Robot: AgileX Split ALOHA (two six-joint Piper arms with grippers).
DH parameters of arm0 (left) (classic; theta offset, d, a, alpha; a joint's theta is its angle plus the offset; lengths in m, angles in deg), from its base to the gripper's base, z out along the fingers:
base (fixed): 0 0 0 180
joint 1: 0 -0.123 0 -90
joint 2: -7.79 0 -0.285 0
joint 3: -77.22 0 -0.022 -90
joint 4: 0 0.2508 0 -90
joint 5: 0 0 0.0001 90
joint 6: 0 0.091 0 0
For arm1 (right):
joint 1: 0 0.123 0 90
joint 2: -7.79 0 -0.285 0
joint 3: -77.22 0 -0.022 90
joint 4: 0 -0.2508 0 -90
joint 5: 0 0 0.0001 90
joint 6: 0 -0.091 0 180
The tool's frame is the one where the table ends.
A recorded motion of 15 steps. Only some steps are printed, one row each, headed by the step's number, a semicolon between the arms.
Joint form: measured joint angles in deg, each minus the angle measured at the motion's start. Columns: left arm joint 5, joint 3, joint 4, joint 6, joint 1, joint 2; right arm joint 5, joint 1, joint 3, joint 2, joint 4, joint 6.
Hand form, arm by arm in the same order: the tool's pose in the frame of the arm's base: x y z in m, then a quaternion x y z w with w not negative. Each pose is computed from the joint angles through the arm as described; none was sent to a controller.
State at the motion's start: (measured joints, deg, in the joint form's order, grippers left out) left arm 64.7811 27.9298 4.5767 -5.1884 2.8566 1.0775; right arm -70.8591 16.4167 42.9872 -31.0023 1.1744 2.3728
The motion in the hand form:
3: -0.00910 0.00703 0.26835 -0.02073 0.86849 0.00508 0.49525; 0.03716 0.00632 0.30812 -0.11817 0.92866 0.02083 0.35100
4: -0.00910 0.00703 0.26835 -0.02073 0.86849 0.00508 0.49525; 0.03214 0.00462 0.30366 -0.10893 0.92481 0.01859 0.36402
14: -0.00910 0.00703 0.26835 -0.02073 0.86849 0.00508 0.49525; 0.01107 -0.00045 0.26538 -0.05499 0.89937 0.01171 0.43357
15: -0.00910 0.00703 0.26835 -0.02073 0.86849 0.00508 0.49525; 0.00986 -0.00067 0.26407 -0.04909 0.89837 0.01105 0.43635
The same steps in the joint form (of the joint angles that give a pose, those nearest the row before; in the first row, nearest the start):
3: 0.00 0.00 0.00 0.00 0.00 0.00; 0.53 -4.08 -4.55 9.06 0.00 -0.18
4: 0.00 0.00 0.00 0.00 0.00 0.00; 1.21 -5.16 -5.86 11.28 0.00 -0.17
14: 0.00 0.00 0.00 0.00 0.00 0.00; 6.42 -10.02 -15.69 24.55 0.00 -1.77
15: 0.00 0.00 0.00 0.00 0.00 0.00; 6.42 -10.49 -15.97 25.19 0.00 -2.04

